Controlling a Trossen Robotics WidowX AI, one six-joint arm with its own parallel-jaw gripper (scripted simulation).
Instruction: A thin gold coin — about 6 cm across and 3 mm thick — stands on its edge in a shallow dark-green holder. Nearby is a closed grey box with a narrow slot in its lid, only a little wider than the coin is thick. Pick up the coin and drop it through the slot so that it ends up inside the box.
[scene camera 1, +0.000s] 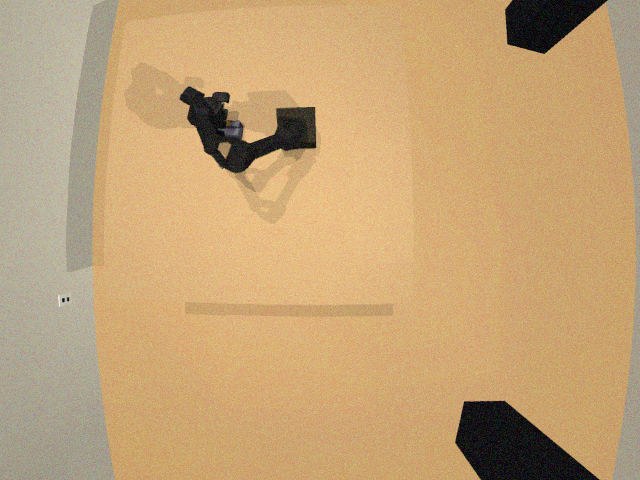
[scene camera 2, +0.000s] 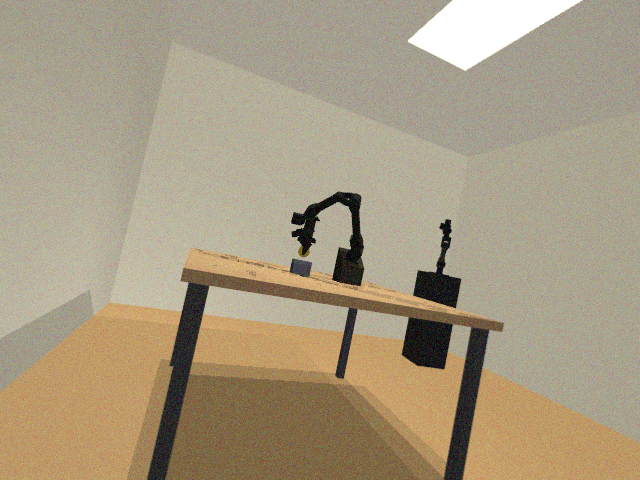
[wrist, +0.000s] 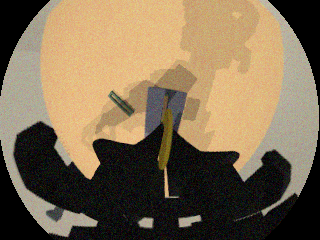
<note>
My gripper (wrist: 163, 127) holds a gold coin.
</note>
